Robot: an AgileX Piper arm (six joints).
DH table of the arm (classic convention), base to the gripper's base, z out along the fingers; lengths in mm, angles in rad. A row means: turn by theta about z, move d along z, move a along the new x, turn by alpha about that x. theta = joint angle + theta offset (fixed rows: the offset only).
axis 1: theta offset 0; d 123; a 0; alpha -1.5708
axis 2: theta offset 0.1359; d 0; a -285; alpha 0
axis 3: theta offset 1.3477; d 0; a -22; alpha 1.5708
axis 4: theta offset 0; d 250.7; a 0; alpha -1.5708
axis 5: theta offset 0; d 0; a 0; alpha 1.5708
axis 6: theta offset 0; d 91; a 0; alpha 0
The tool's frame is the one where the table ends.
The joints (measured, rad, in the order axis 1, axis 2, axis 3, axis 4, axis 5, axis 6), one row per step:
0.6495 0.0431 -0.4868 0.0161 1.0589 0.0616
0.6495 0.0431 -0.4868 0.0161 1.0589 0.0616
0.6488 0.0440 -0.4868 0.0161 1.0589 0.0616
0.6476 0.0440 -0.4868 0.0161 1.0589 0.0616
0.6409 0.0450 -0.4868 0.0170 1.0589 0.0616
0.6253 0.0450 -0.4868 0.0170 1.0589 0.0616
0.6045 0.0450 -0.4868 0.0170 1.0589 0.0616
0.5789 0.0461 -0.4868 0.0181 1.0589 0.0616
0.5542 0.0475 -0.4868 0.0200 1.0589 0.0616
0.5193 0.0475 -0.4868 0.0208 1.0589 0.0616
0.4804 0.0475 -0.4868 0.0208 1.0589 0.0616
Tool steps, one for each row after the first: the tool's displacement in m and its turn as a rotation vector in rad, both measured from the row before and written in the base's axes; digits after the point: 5 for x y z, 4 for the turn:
0.00000 0.00000 0.00000 0.0000 0.0000 0.0000
0.00011 0.00008 0.00000 -0.0005 0.0007 -0.0007
0.00000 0.00000 0.00000 0.0000 0.0000 -0.0012
0.00010 0.00013 0.00000 0.0000 0.0013 -0.0062
0.00005 -0.00003 0.00000 0.0000 0.0000 -0.0156
0.00006 -0.00004 0.00000 0.0000 0.0000 -0.0208
0.00017 0.00011 0.00000 0.0002 0.0014 -0.0250
0.00018 0.00018 0.00000 0.0006 0.0021 -0.0237
0.00008 -0.00003 0.00000 0.0006 0.0004 -0.0345
0.00013 -0.00010 0.00000 0.0000 0.0000 -0.0389

